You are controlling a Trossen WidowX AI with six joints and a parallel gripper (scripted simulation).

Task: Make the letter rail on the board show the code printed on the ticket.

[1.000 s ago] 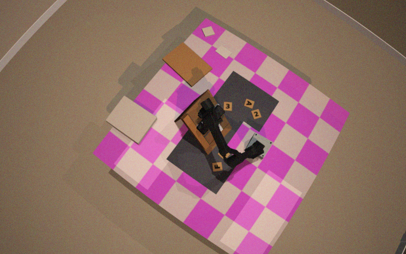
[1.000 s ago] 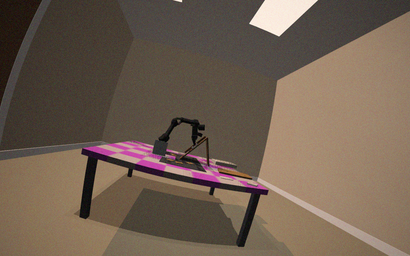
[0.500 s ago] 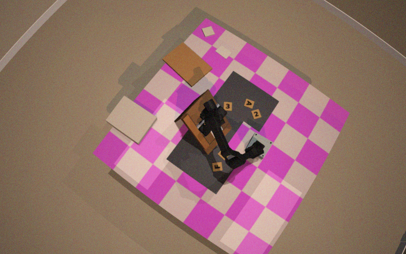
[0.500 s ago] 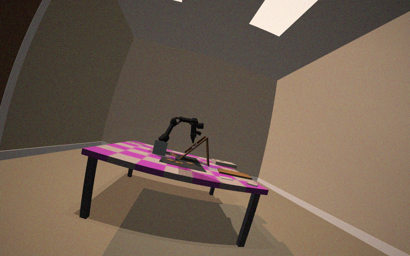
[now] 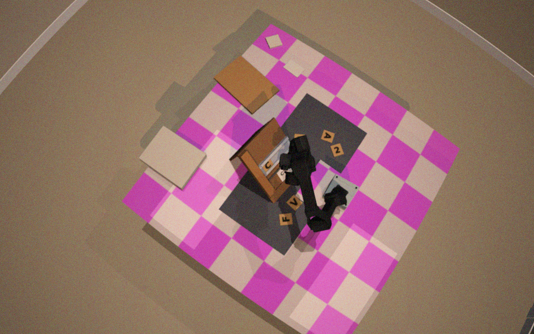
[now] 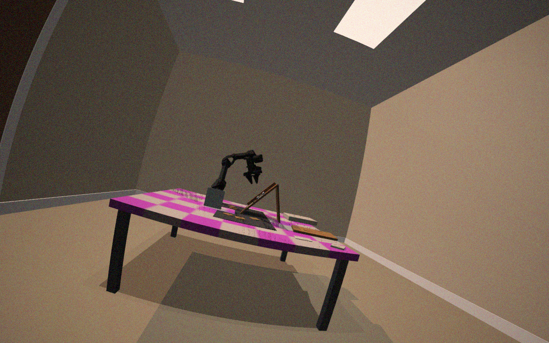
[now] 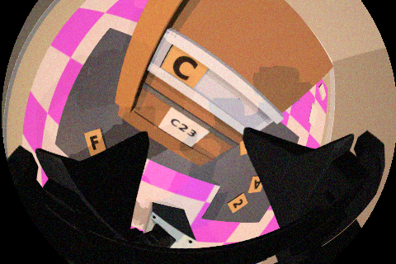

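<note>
Now: the 2 tile 14 cm behind my gripper tip, 29 cm to the right of it and 24 cm below it. From my gripper tip the other things lie so: c tile: 7 cm ahead, 3 cm to the left, 8 cm below; then white ticket: 1 cm ahead, 2 cm to the right, 16 cm below; then v tile: 12 cm behind, 7 cm to the left, 24 cm below.
</note>
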